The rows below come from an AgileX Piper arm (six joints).
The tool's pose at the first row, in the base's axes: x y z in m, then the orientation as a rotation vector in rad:
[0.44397 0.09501 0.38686 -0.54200 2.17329 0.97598]
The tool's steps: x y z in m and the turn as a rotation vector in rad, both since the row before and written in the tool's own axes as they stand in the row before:
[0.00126 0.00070 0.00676 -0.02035 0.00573 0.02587]
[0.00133 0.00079 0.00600 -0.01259 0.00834 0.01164]
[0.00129 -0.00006 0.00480 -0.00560 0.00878 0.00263]
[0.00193 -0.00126 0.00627 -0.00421 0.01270 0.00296]
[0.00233 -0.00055 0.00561 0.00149 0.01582 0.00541]
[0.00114 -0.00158 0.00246 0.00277 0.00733 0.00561]
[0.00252 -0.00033 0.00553 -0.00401 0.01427 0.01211]
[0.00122 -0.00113 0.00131 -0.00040 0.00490 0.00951]
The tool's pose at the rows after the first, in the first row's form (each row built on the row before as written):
[0.44550 0.10054 0.38301 -0.52807 2.18257 1.01253]
[0.44650 0.10562 0.37960 -0.52684 2.19029 1.03261]
[0.44748 0.10927 0.37637 -0.53211 2.19692 1.03996]
[0.44921 0.11331 0.37134 -0.53890 2.20769 1.04568]
[0.44991 0.11721 0.36671 -0.54259 2.22471 1.04588]
[0.45088 0.11809 0.36386 -0.54010 2.23497 1.04510]
[0.45116 0.12199 0.35919 -0.53797 2.25167 1.05518]
[0.45134 0.12221 0.35709 -0.53106 2.26043 1.06015]

